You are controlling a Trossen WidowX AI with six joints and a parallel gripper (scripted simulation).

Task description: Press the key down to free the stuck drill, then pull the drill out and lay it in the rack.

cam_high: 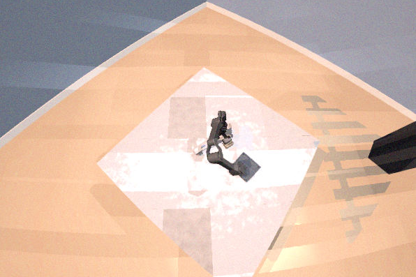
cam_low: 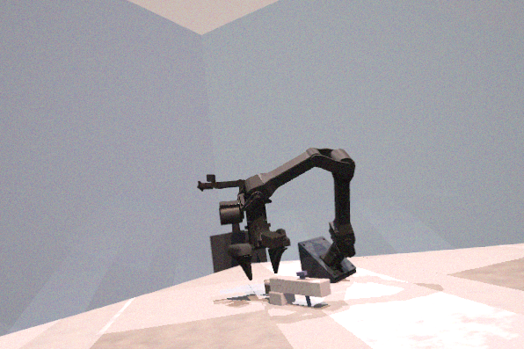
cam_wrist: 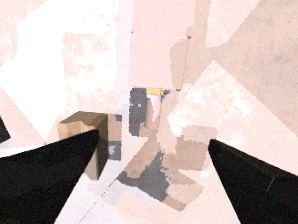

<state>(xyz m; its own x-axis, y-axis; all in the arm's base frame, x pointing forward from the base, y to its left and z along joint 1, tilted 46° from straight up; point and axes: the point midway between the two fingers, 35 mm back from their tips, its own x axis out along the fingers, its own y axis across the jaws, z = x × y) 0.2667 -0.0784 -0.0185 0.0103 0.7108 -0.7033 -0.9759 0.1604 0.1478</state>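
Now: gripper tip 10 mm short of the yellow drill, 70 mm to the right of it and 20 mm above it. Also, from my gripper tip: pale block: 30 mm ahead, 120 mm to the left, 30 mm below; brown block: 80 mm behind, 20 mm to the right, 50 mm below; purple key: 30 mm ahead, 150 mm to the left, 10 mm below.
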